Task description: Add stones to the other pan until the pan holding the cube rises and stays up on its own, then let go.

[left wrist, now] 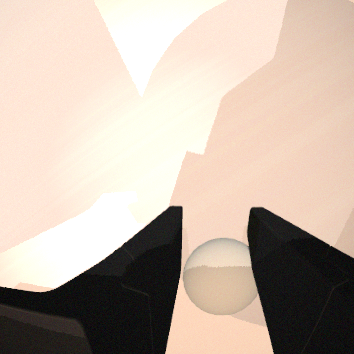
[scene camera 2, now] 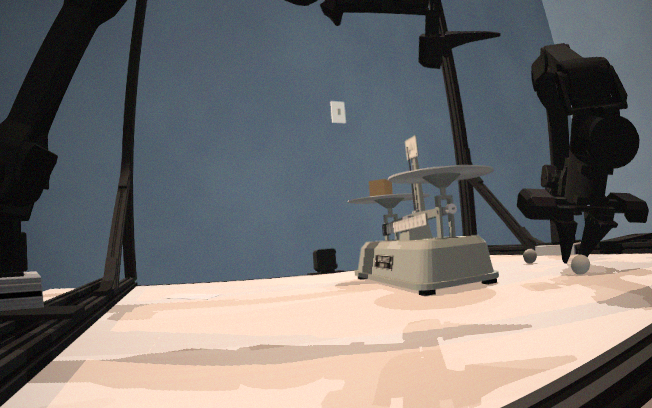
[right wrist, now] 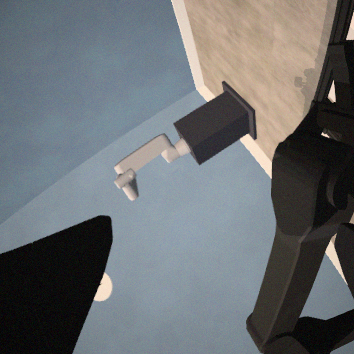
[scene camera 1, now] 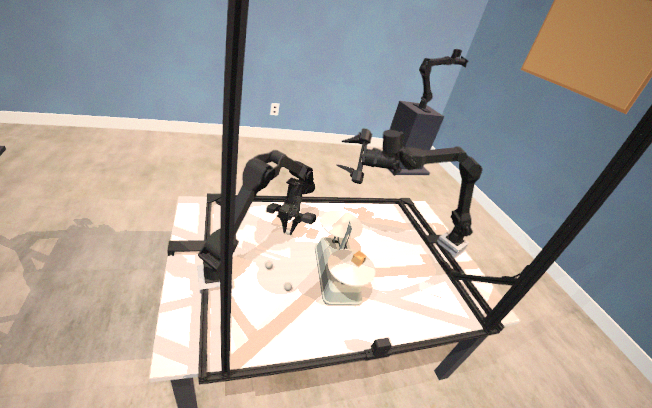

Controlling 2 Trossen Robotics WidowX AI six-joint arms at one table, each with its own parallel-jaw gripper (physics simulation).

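Frame: origin at the left arm's base, x left, y ahead, z down, level; metres.
Seen in the pictures: left gripper, fingertip midpoint: [left wrist: 215, 218] [scene camera 2: 572, 262] [scene camera 1: 287, 234]; right gripper, fingertip midpoint: [scene camera 2: 502, 0] [right wrist: 230, 233] [scene camera 1: 338, 153]; left arm's base, origin of the base link: [scene camera 1: 214, 274]; right arm's base, origin of the base link: [scene camera 1: 454, 239].
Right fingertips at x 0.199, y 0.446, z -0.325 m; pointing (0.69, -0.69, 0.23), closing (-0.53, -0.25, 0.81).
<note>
Offsets run from my right fingertips to a thing's top centre. "spot": to the spot under its first point. Level surfaces: height alone.
A grey two-pan balance @(dx -0.256, dy -0.034, dz +0.113 m) [scene camera 1: 341, 295] [scene camera 2: 440, 262] stands mid-table. The orange cube @(dx -0.334, dy -0.030, dz +0.172 m) [scene camera 1: 359, 258] [scene camera 2: 380, 187] sits on the front pan @(dx -0.348, dy -0.057, dz +0.202 m) [scene camera 1: 350, 276] in scene camera 1, which is lower. The other pan @(spot: dx -0.144, dy -0.028, dz +0.190 m) [scene camera 1: 335, 220] [scene camera 2: 442, 174] is bare and higher. My left gripper [scene camera 1: 288, 233] [scene camera 2: 574, 260] [left wrist: 215, 218] points down, partly open, with a round pale stone @(dx -0.024, dy -0.146, dz +0.319 m) [scene camera 2: 580, 264] [left wrist: 220, 276] between its fingers at table level; no firm hold shows. Two more stones @(dx -0.184, dy -0.265, dz +0.319 m) [scene camera 1: 269, 265] @(dx -0.286, dy -0.226, dz +0.319 m) [scene camera 1: 288, 286] lie left of the balance. My right gripper [scene camera 1: 340, 153] is open and empty, high above the back.
A dark frame rail [scene camera 1: 300, 369] edges the white table @(dz +0.346 m) [scene camera 1: 400, 320]. A thick upright post [scene camera 1: 230, 150] crosses scene camera 1 in front of the left arm's base. A small dark block @(spot: dx -0.573, dy -0.043, dz +0.293 m) [scene camera 1: 381, 346] [scene camera 2: 324, 260] sits on the front rail. A pedestal [scene camera 1: 415, 125] with another arm stands behind.
</note>
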